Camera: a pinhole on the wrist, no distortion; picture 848 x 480 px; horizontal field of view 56.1 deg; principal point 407.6 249.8 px. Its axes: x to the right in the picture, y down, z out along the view. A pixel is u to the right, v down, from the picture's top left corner.
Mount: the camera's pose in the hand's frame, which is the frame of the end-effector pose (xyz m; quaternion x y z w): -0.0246 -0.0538 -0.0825 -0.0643 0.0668 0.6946 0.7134
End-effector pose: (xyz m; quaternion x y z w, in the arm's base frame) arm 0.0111 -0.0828 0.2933 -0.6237 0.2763 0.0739 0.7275
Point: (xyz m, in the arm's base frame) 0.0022 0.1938 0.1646
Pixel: 758 231
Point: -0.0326 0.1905 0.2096
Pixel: 722 342
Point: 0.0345 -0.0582 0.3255
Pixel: 404 102
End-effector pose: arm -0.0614 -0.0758 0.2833 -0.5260 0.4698 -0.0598 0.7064
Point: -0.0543 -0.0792 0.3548
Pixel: 179 369
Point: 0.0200 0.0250 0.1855
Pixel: 760 26
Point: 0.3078 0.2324 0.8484
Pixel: outside the picture
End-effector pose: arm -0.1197 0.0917 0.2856 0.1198 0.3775 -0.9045 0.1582
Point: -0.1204 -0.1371 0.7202
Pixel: 139 364
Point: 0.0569 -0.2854 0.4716
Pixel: 657 462
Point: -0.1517 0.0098 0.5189
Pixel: 106 270
